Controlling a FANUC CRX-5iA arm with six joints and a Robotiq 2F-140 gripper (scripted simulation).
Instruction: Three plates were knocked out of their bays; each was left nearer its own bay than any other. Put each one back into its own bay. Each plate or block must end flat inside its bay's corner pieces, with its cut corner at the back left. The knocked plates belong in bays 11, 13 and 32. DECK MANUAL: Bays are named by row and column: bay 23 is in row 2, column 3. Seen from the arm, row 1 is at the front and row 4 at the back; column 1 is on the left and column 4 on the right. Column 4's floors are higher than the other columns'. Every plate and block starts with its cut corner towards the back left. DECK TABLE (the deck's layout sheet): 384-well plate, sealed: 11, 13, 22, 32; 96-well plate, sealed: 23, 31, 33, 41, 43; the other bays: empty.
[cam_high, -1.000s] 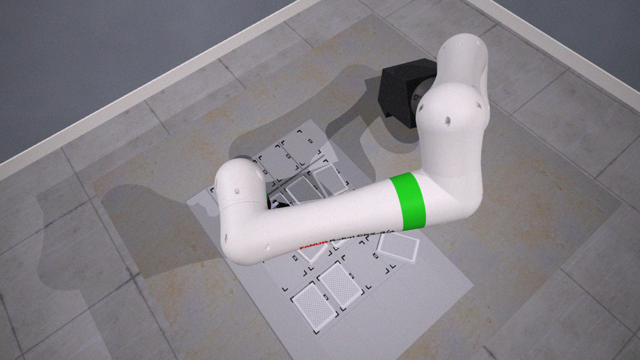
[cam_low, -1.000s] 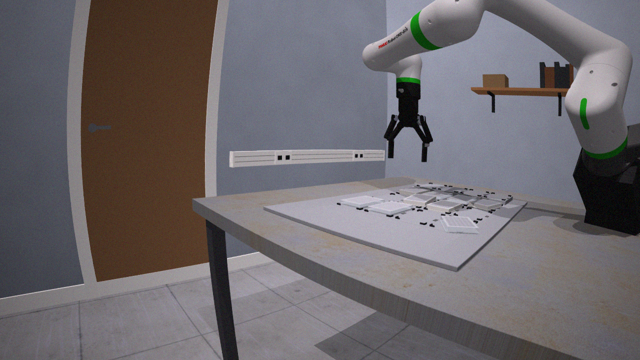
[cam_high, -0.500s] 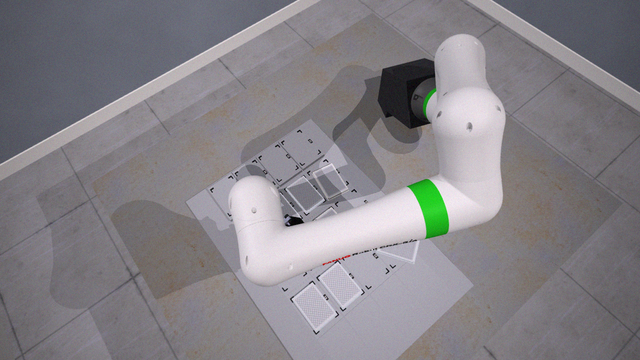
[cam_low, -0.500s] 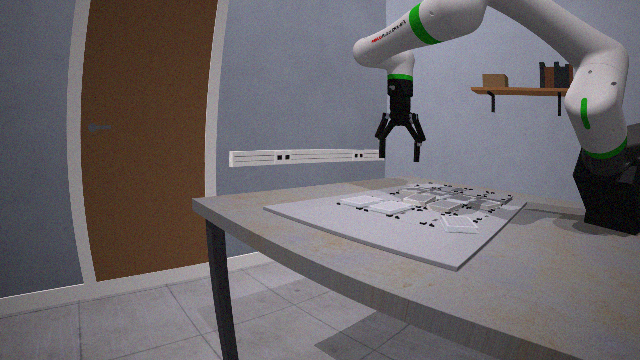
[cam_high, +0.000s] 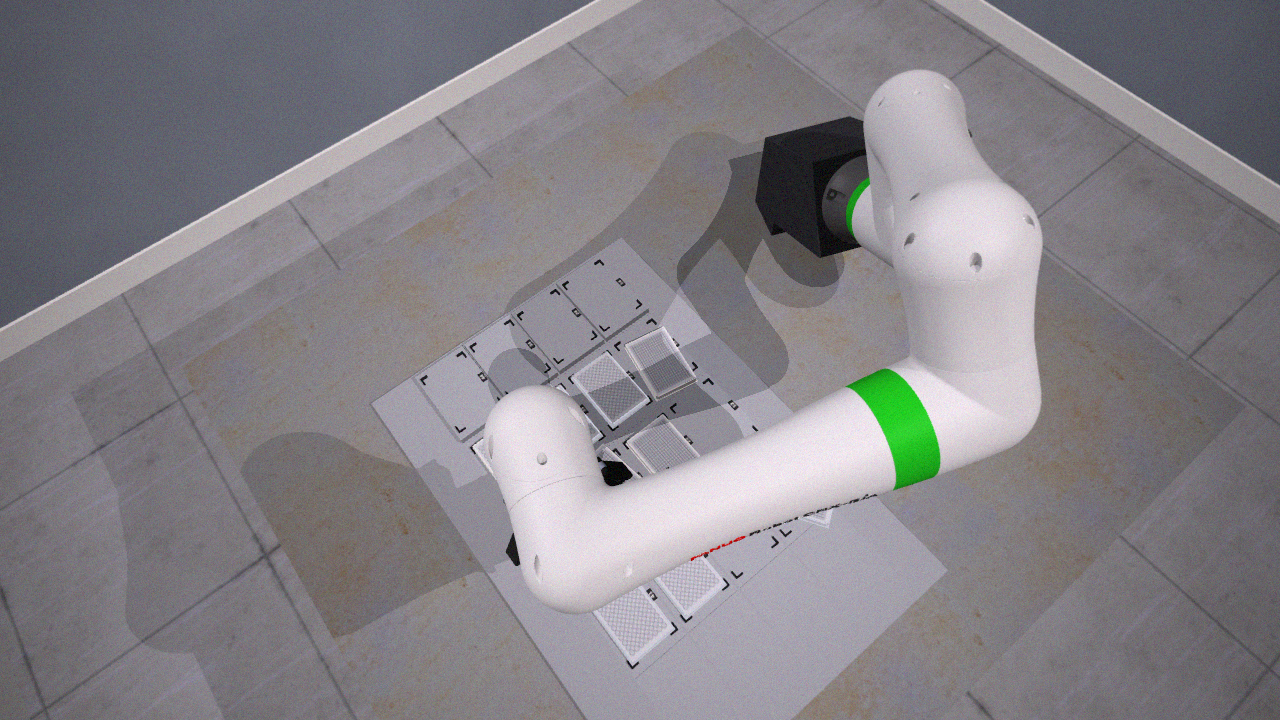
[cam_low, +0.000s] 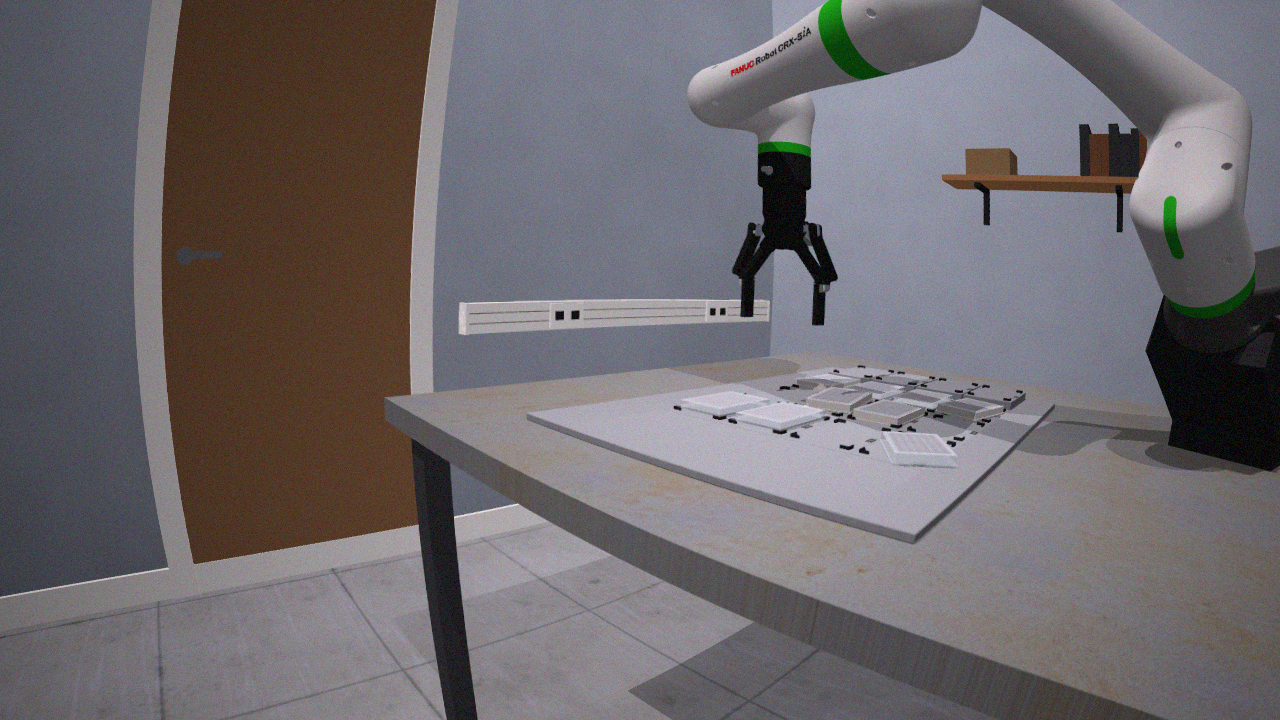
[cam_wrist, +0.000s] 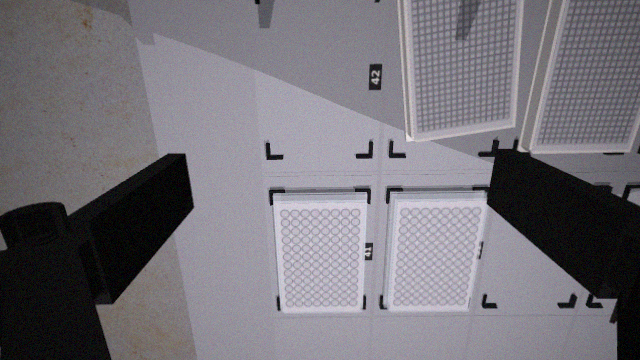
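Now: hand 270 mm past the plate, 240 mm to the left of it and 130 mm above it.
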